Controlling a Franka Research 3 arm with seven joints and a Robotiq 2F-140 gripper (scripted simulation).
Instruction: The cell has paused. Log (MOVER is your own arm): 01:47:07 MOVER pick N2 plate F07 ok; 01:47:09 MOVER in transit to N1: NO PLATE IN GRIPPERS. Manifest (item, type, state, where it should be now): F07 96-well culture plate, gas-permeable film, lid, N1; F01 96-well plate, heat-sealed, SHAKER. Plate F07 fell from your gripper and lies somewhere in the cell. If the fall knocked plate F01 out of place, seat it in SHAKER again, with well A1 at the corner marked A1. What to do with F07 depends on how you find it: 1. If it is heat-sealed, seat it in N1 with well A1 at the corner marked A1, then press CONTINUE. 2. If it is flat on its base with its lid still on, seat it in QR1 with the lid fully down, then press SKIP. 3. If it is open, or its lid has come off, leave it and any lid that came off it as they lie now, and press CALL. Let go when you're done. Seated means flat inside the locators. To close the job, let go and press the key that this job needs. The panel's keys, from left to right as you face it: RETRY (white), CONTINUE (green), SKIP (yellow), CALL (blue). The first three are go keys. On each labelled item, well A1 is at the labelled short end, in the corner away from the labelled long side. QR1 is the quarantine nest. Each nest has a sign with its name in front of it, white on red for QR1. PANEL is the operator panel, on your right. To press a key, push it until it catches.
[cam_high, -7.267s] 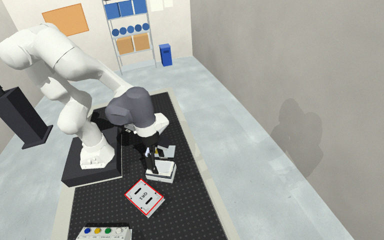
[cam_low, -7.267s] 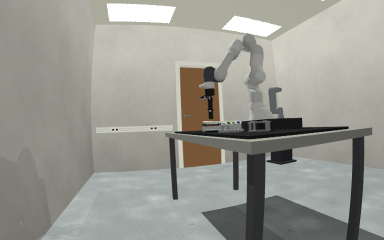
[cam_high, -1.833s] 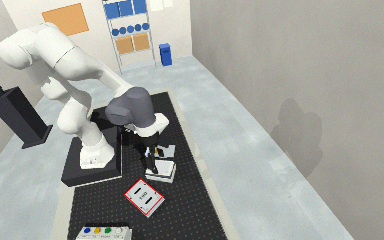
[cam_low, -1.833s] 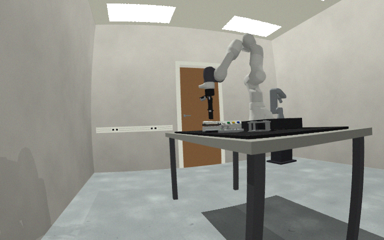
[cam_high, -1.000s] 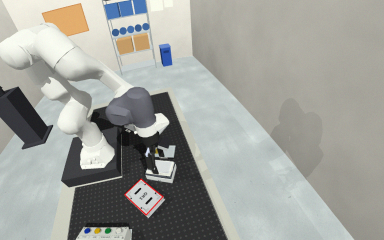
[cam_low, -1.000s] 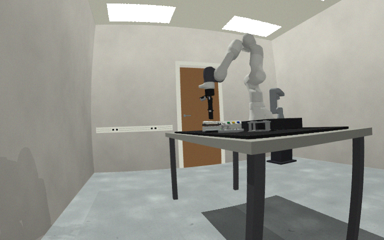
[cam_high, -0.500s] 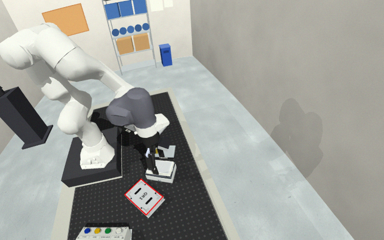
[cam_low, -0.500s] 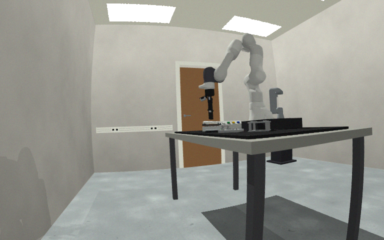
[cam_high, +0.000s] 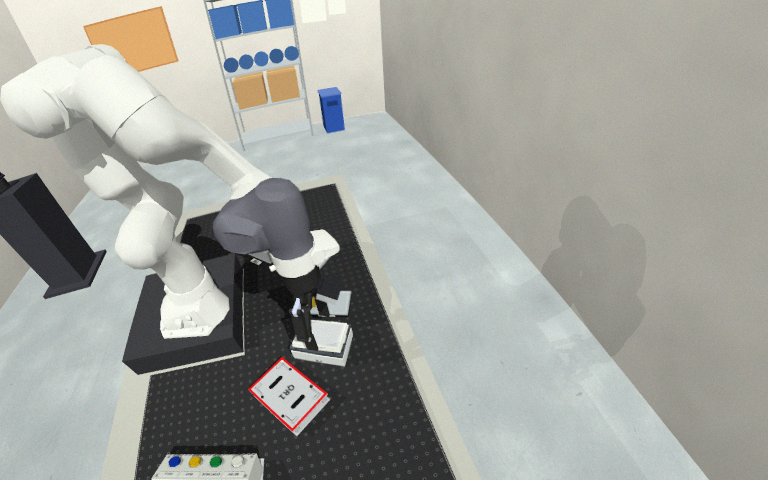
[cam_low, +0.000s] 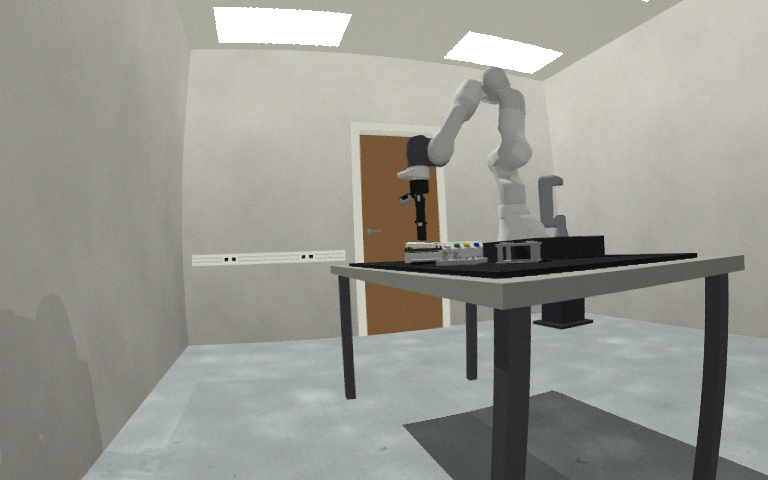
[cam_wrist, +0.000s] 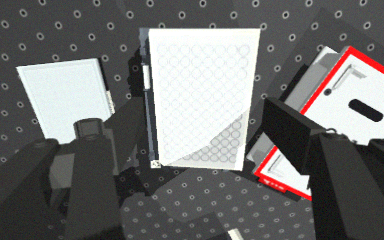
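My hand is 4 cm above the white 96-well plate. Also, from my hand: pale flat rectangular piece 4 cm ahead, 15 cm to the left, 10 cm below; white retry key 24 cm behind, 26 cm to the right, 4 cm below; green continue key 29 cm behind, 25 cm to the right, 4 cm below.
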